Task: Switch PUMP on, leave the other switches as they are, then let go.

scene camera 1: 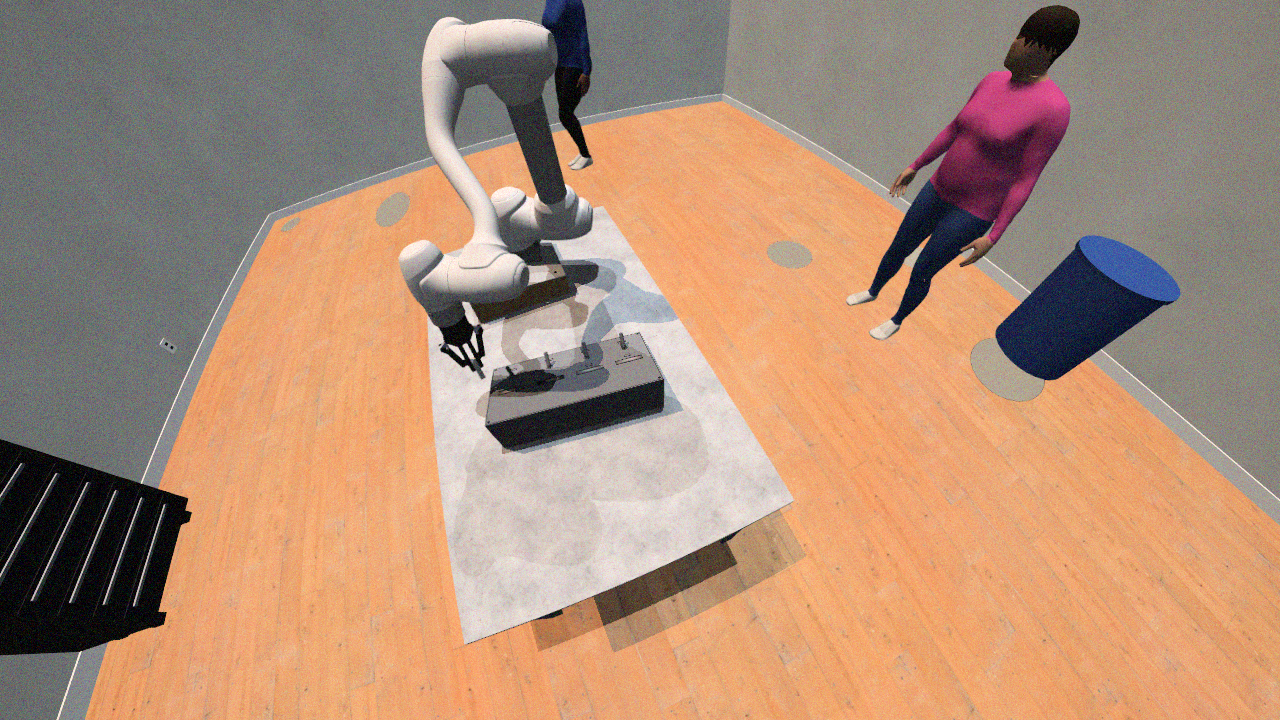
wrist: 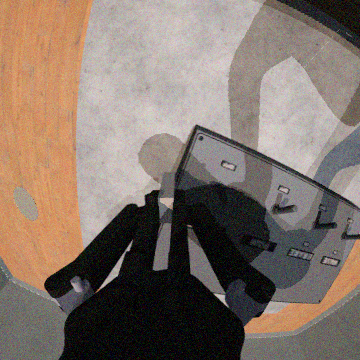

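Seen in the pictures: gripper, fingertip midpoint: [scene camera 1: 481, 375] [wrist: 169, 182]; arm's base at its link origin: [scene camera 1: 520, 252].
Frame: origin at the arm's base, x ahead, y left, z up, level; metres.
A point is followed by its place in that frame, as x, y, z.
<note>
A grey switch box [scene camera 1: 572, 410] @(0.800, 0.137, 0.024) [wrist: 215, 150] @(0.566, -0.071, -0.029) stands on the table, with a row of four levers on top. The leftmost lever, PUMP [scene camera 1: 512, 369] @(0.617, -0.033, 0.028), leans low in the scene view; it and its nameplate are hidden behind the gripper in the wrist view, and its exact position is unclear. The other levers, FAN [scene camera 1: 548, 360] @(0.601, 0.083, 0.011) [wrist: 285, 207] @(0.589, 0.074, 0.015), BRAKE [scene camera 1: 585, 351] @(0.596, 0.200, 0.010) [wrist: 326, 223] @(0.583, 0.194, 0.013) and VALVE [scene camera 1: 622, 341] @(0.589, 0.319, 0.011) [wrist: 353, 233] @(0.577, 0.314, 0.011), stand up from the panel. My gripper [scene camera 1: 480, 371] @(0.619, -0.122, 0.031) [wrist: 169, 182] @(0.619, -0.122, 0.031) is shut and empty, with its fingertips by the box's left end, near PUMP.
The pale table [scene camera 1: 626, 537] @(1.136, 0.206, -0.097) carries the box and, behind it, a brown block [scene camera 1: 537, 299] @(0.224, 0.045, -0.075) under the arm. A person in pink [scene camera 1: 1006, 134] and a blue cylinder [scene camera 1: 1074, 313] are at the right. Another person [scene camera 1: 572, 53] stands behind the arm. A black slatted object [scene camera 1: 174, 555] is at the left.
</note>
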